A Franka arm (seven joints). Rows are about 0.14 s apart.
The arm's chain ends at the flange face. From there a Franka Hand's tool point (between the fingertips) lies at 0.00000 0.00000 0.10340 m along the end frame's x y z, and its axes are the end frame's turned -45 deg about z.
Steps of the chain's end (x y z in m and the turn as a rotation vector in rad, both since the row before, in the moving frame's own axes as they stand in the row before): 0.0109 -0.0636 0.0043 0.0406 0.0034 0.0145; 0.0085 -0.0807 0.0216 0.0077 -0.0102 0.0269; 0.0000 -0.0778 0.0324 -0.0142 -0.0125 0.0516
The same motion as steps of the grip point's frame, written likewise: 0.0559 -0.0400 0.0042 0.0263 0.0311 0.0145; 0.0629 -0.0524 0.0216 0.0127 -0.0018 0.0269; 0.0531 -0.0549 0.0324 -0.0012 -0.0189 0.0516
